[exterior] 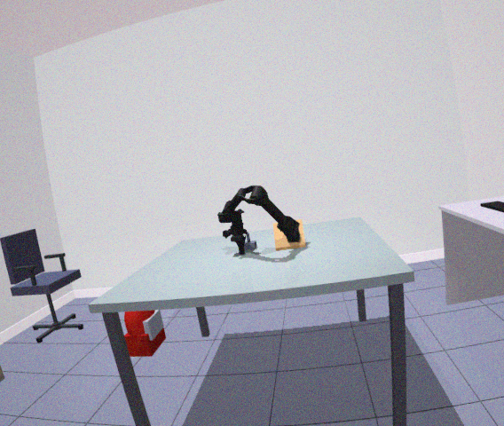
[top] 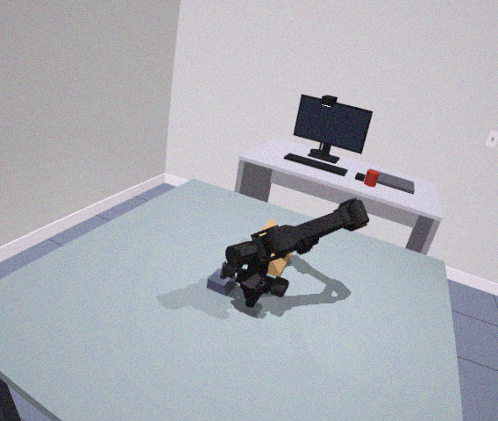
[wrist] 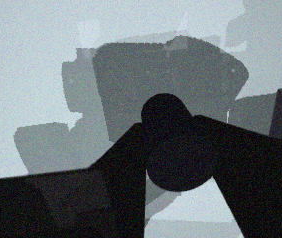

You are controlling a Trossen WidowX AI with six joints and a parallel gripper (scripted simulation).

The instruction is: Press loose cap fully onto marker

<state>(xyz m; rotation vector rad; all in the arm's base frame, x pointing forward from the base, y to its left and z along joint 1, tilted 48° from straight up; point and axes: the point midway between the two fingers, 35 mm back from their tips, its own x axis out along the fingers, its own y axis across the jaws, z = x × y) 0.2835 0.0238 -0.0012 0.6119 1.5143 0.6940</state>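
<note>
My gripper tip is 110 mm to the left of the holder block and 30 mm past it. Also, from my gripper tip: marker cap 10 mm above.
</note>
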